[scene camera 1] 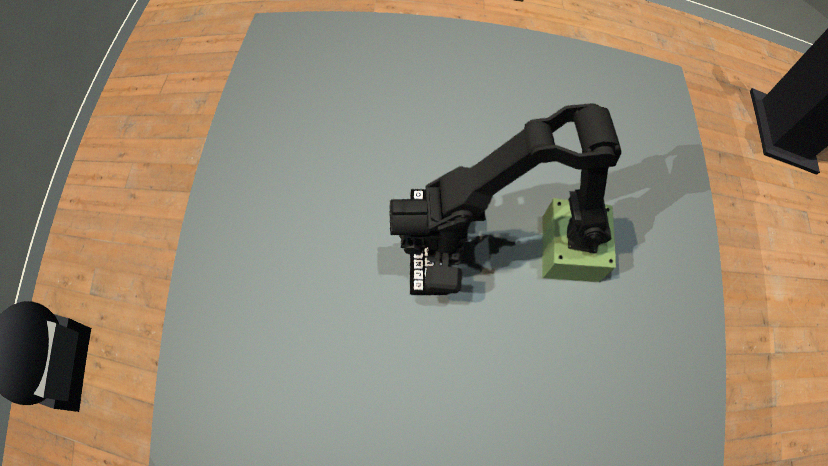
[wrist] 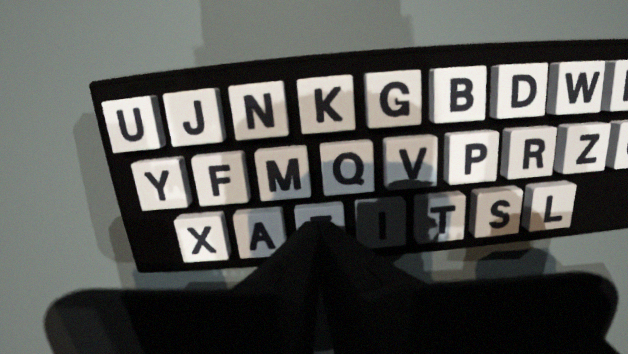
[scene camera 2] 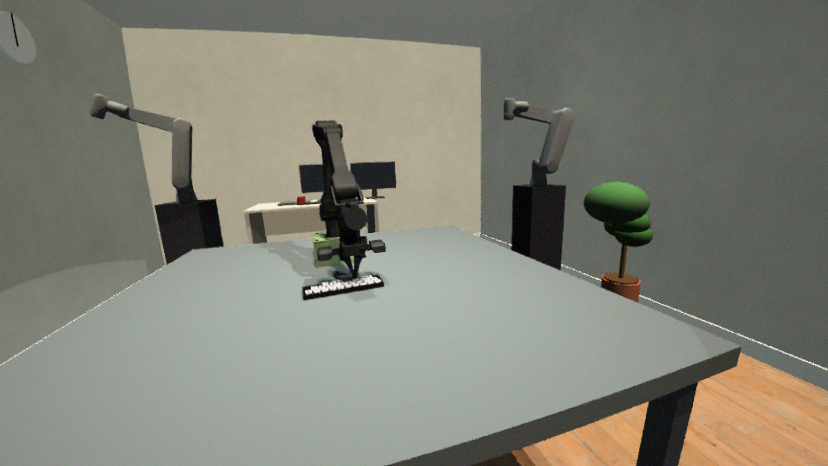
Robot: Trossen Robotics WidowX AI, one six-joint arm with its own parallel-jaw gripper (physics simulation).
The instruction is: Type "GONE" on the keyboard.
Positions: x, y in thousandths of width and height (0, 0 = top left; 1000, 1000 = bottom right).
Labels:
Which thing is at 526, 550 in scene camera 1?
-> The gripper.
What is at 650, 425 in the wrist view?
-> A black keyboard.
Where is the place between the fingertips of the gripper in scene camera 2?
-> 429, 598

